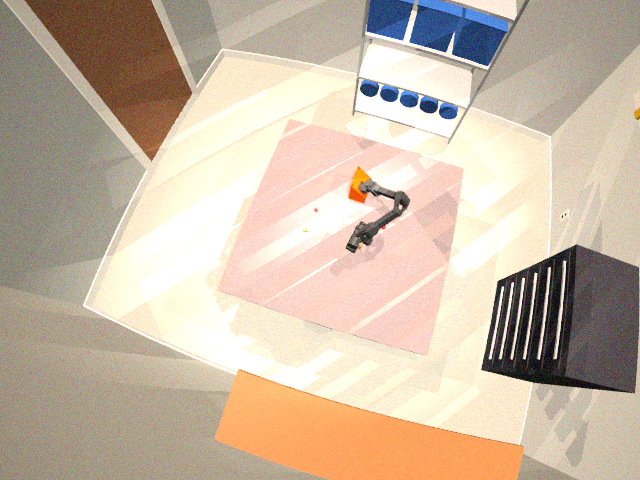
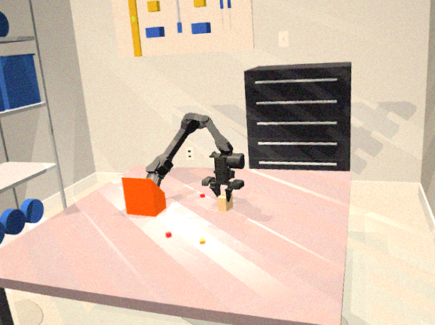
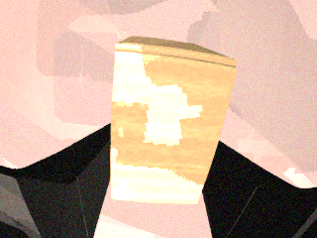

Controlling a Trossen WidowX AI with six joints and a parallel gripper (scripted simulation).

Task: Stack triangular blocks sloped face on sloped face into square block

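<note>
Right now the tan triangular block is 10 mm to the right of my gripper tip and 10 mm above it. Also, from my gripper tip: small yellow cube 310 mm to the right, 50 mm ahead, 30 mm below; then small red cube 310 mm to the right, 100 mm behind, 30 mm below.
</note>
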